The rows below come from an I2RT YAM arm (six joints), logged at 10 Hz.
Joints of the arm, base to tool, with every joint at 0 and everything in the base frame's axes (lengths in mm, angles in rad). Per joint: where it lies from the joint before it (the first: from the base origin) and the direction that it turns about. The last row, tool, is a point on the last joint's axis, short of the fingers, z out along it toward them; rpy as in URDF.
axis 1: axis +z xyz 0 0 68
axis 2: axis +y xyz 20 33.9 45.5
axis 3: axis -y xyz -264 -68.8 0
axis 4: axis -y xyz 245 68.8 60
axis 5: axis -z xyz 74 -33.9 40.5
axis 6: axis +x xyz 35.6 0 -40.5
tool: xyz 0 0 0 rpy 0 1.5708 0
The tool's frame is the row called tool.
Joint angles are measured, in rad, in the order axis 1, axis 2, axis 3, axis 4, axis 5, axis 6. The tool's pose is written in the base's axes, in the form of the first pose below.
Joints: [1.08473, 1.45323, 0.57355, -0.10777, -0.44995, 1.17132]
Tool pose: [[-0.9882, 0.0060, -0.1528, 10.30], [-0.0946, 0.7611, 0.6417, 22.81], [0.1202, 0.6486, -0.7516, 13.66], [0, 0, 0, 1]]
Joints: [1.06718, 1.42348, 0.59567, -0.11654, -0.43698, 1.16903]
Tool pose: [[-0.9934, 0.0027, -0.1143, 10.91], [-0.0750, 0.7390, 0.6695, 22.93], [0.0863, 0.6737, -0.7340, 14.87], [0, 0, 0, 1]]
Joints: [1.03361, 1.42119, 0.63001, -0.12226, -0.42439, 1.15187]
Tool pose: [[-0.9976, -0.0008, -0.0688, 12.08], [-0.0481, 0.7231, 0.6891, 23.14], [0.0492, 0.6908, -0.7214, 15.82], [0, 0, 0, 1]]
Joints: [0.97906, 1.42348, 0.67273, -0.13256, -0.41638, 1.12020]
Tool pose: [[-0.9999, -0.0049, -0.0120, 13.81], [-0.0119, 0.7068, 0.7073, 23.12], [0.0050, 0.7074, -0.7068, 16.90], [0, 0, 0, 1]]
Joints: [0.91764, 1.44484, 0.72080, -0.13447, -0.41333, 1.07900]
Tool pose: [[-0.9989, -0.0133, 0.0447, 15.87], [0.0230, 0.6942, 0.7194, 23.09], [-0.0406, 0.7197, -0.6931, 17.74], [0, 0, 0, 1]]
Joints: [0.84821, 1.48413, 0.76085, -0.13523, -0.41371, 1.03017]
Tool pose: [[-0.9955, -0.0138, 0.0942, 18.12], [0.0580, 0.6970, 0.7147, 22.71], [-0.0755, 0.7170, -0.6930, 17.87], [0, 0, 0, 1]]
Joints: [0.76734, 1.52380, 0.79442, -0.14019, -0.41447, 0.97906]
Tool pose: [[-0.9894, -0.0023, 0.1455, 20.53], [0.1012, 0.7071, 0.6998, 21.79], [-0.1045, 0.7071, -0.6994, 17.72], [0, 0, 0, 1]]
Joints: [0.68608, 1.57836, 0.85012, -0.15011, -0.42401, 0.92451]
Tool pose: [[-0.9818, 0.0053, 0.1896, 23.27], [0.1365, 0.7138, 0.6870, 20.95], [-0.1317, 0.7004, -0.7015, 17.73], [0, 0, 0, 1]]
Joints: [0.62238, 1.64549, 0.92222, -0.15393, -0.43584, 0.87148]
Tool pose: [[-0.9744, -0.0032, 0.2248, 26.02], [0.1547, 0.7159, 0.6809, 20.52], [-0.1631, 0.6982, -0.6971, 17.79], [0, 0, 0, 1]]
